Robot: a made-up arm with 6 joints. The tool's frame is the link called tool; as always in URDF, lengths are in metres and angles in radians.
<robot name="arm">
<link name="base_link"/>
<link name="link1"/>
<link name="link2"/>
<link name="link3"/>
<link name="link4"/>
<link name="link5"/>
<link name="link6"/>
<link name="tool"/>
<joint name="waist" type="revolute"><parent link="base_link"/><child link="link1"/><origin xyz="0 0 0.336"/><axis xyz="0 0 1"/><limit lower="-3.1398" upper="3.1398"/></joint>
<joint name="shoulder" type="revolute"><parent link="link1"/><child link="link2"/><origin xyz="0 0 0"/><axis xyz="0 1 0"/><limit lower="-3.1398" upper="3.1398"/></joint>
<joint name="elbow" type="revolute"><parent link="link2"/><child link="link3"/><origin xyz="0 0 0.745"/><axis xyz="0 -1 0"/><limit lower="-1.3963" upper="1.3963"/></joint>
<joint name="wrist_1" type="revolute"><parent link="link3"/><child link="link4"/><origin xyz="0 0 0"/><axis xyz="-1 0 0"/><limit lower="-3.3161" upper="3.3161"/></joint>
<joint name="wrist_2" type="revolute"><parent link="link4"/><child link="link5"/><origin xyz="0.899 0 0"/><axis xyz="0 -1 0"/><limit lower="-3.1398" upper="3.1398"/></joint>
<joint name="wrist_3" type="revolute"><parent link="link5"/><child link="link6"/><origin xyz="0 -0.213 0"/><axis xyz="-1 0 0"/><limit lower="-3.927" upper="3.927"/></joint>
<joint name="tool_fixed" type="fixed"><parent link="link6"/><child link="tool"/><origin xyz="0 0 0"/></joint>
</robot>
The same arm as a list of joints. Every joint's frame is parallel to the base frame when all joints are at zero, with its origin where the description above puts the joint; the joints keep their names.
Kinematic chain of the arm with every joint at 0, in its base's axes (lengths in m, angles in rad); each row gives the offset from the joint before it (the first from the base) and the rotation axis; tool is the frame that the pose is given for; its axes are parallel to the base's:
waist: xyz 0 0 0.336 axis +z
shoulder: xyz 0 0 0 axis +y
elbow: xyz 0 0 0.745 axis -y
wrist_1: xyz 0 0 0 axis -x
wrist_2: xyz 0.899 0 0 axis -y
wrist_3: xyz 0 -0.213 0 axis -x
tool: xyz 0 0 0
Joint limits (rad, base to tool): -3.1398..3.1398 -3.1398..3.1398 -1.3963..1.3963 -3.3161..3.3161 -3.1398..3.1398 -3.927..3.927

